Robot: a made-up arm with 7 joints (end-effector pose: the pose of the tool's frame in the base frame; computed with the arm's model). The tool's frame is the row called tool.
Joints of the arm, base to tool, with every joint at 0 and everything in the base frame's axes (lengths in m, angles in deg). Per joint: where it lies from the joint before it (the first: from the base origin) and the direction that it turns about. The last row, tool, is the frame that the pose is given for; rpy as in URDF.
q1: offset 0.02 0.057 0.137 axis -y
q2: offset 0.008 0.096 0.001 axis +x
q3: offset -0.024 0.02 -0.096 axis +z
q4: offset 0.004 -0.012 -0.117 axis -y
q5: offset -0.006 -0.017 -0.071 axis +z
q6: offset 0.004 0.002 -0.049 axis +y
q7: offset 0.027 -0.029 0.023 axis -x
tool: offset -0.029 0.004 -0.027 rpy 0 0 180
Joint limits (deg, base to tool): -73.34..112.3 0..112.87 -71.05..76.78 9.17..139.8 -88.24..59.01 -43.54..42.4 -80.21..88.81
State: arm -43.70 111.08 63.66 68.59 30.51 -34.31 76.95
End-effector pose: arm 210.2 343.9 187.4 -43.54 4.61 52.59
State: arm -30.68 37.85 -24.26 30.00 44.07 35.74 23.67
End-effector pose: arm -92.9 294.1 -122.7 -2.30 -32.40 -160.68
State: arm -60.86 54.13 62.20 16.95 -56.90 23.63 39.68
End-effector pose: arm -139.8 425.3 11.7 -55.52 -56.79 -147.85
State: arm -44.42 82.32 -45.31 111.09 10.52 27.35 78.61
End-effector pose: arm -70.1 300.7 48.5 83.28 -1.16 104.73
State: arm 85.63 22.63 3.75 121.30 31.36 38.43 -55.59
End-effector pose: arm 166.1 212.0 208.0 136.73 13.37 -2.50
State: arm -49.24 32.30 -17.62 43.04 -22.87 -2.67 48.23
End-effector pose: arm -189.5 263.1 -80.8 47.85 -11.83 121.94
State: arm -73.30 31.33 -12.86 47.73 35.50 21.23 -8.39
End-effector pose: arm -219.1 266.0 -8.0 -26.40 -45.34 -168.72
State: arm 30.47 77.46 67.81 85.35 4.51 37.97 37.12
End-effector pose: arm 71.9 394.8 234.6 -159.01 51.71 68.04
